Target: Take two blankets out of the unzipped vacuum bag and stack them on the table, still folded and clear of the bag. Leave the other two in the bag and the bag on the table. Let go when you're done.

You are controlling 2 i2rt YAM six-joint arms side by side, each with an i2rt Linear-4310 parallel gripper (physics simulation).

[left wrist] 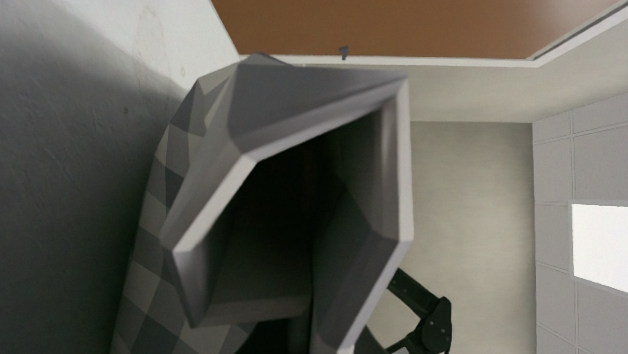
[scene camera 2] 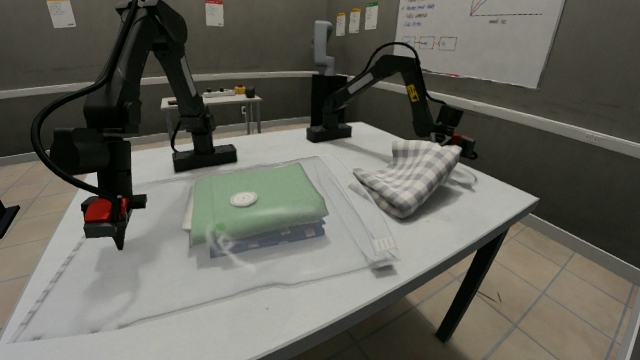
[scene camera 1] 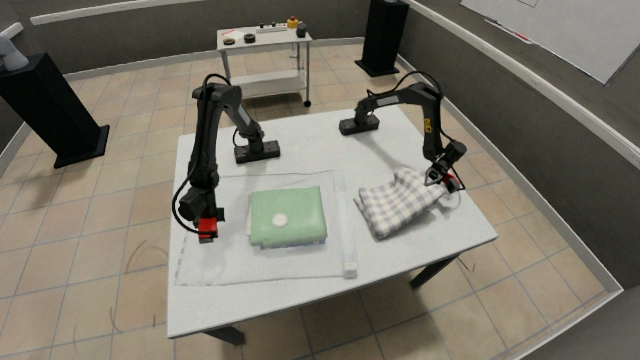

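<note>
My left gripper [scene camera 1: 442, 181] [scene camera 2: 444, 140] is shut on one end of the folded grey-and-white checked blanket [scene camera 1: 400, 197] [scene camera 2: 412, 172] [left wrist: 145, 295], at the right of the table. That end is raised; the blanket's lower corner is close beside the bag's open end, and I cannot tell whether they touch. The clear bag [scene camera 1: 350, 235] [scene camera 2: 350, 205] lies flat on the table. Inside, a green blanket [scene camera 1: 305, 207] [scene camera 2: 270, 182] lies on a blue one [scene camera 2: 300, 233], with a beige edge [scene camera 1: 248, 220] [scene camera 2: 188, 212] at their left. My right gripper [scene camera 1: 208, 235] [scene camera 2: 120, 240] is shut and empty, low over the bag's closed end.
The white table [scene camera 1: 300, 130] [scene camera 2: 280, 142] carries both arm bases [scene camera 1: 257, 151] [scene camera 1: 359, 124] along its back edge. Its front edge runs close past the bag's front side. A trolley [scene camera 1: 275, 82] stands behind the table. The right arm's forearm rises at the left of the bag.
</note>
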